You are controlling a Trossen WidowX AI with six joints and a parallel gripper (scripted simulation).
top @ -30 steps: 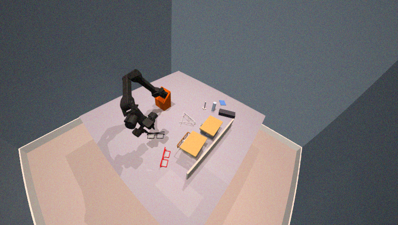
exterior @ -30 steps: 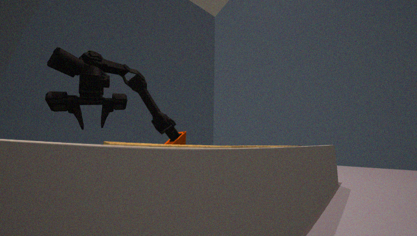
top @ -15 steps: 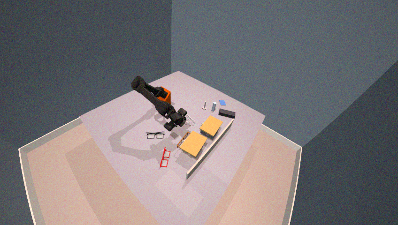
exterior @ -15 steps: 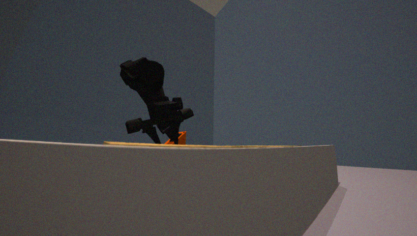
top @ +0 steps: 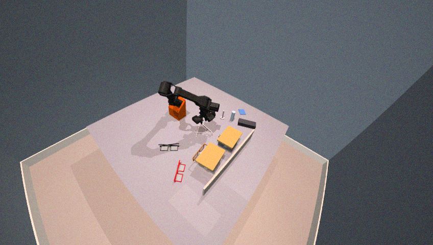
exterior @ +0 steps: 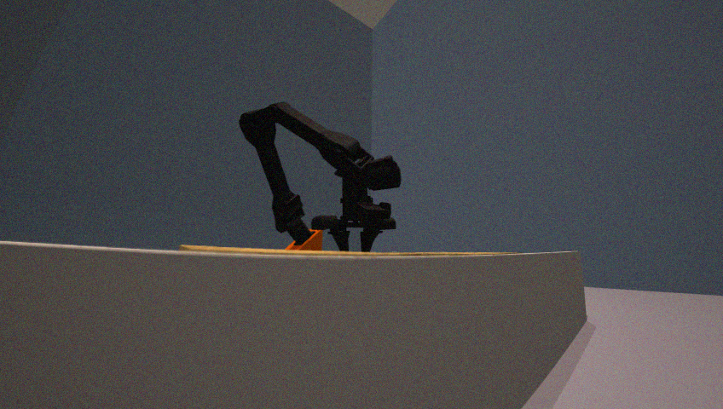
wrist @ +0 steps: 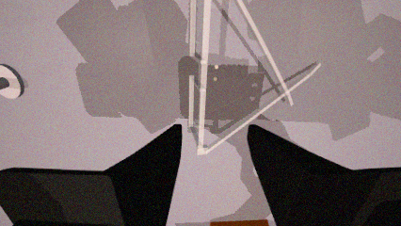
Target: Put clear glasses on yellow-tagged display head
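Now: the small stand 4 cm ahead of my gripper tip, 23 cm to the left of it and 6 cm below it. Round my gripper tip: long low wall: 34 cm ahead, 11 cm to the right, 3 cm below; grey display head: 22 cm ahead, 3 cm below; black box: 26 cm ahead, 31 cm to the left, 6 cm below.
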